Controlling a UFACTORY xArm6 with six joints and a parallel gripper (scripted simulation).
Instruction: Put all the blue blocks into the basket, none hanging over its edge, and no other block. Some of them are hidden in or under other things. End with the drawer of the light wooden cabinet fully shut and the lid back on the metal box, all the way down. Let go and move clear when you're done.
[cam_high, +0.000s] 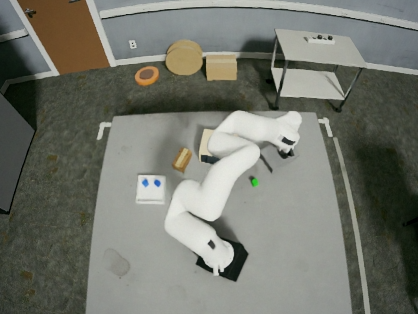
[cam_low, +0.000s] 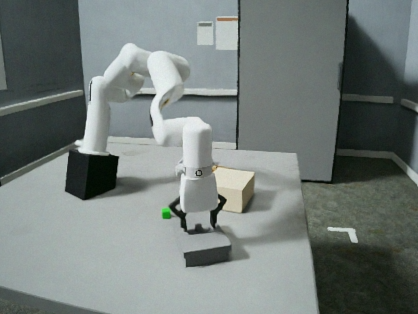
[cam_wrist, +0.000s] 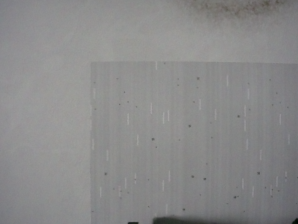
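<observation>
The lid is 3 cm below my hand. The rest, counted from my hand: light wooden cabinet 32 cm to the left, 6 cm ahead, 3 cm below; then metal box 5 cm below; then green block 16 cm to the left, 14 cm behind, 6 cm below.
</observation>
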